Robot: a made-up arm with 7 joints.
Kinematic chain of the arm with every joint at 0, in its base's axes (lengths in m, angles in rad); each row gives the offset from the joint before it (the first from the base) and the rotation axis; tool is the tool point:
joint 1: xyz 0 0 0.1 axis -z
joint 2: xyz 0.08 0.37 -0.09 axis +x
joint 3: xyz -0.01 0 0.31 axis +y
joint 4: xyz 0.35 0 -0.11 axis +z
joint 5: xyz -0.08 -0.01 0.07 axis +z
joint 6: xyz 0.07 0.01 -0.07 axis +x
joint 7: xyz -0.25 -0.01 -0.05 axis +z
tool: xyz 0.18 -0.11 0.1
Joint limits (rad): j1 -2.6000..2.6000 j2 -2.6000..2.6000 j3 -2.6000..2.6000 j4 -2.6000..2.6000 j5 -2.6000..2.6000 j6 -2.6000..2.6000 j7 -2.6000..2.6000
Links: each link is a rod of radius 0.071 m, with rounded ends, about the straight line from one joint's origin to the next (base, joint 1, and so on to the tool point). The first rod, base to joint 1, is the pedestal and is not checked.
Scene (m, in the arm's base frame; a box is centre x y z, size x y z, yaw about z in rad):
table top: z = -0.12
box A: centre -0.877 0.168 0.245 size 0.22 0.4 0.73 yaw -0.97
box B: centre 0.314 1.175 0.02 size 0.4 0.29 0.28 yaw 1
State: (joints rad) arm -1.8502 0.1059 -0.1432 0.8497 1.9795 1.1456 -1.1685
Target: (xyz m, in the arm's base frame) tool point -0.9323 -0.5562 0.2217
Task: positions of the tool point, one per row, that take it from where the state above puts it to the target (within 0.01 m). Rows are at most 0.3 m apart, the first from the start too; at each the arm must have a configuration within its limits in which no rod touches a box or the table.
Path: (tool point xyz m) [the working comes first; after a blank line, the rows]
Joints at the target: -2.6000 -0.9416 -0.9635 1.1290 2.3078 0.6393 -1.2663
Straight joint move there: touches box A.

1: -0.5664 0.5114 0.2751
2: -0.5834 0.4549 0.4427
3: -0.5563 0.3702 0.5980
4: -0.4841 0.2703 0.7277
5: -0.3722 0.1681 0.8214
6: -0.2315 0.0738 0.8726
7: -0.0762 -0.0065 0.8792
8: -0.3184 -0.1782 0.9127
9: -0.5468 -0.3471 0.8418
10: -0.7359 -0.4801 0.6814
11: -0.8674 -0.5532 0.4617
12: -0.9323 -0.5562 0.2217

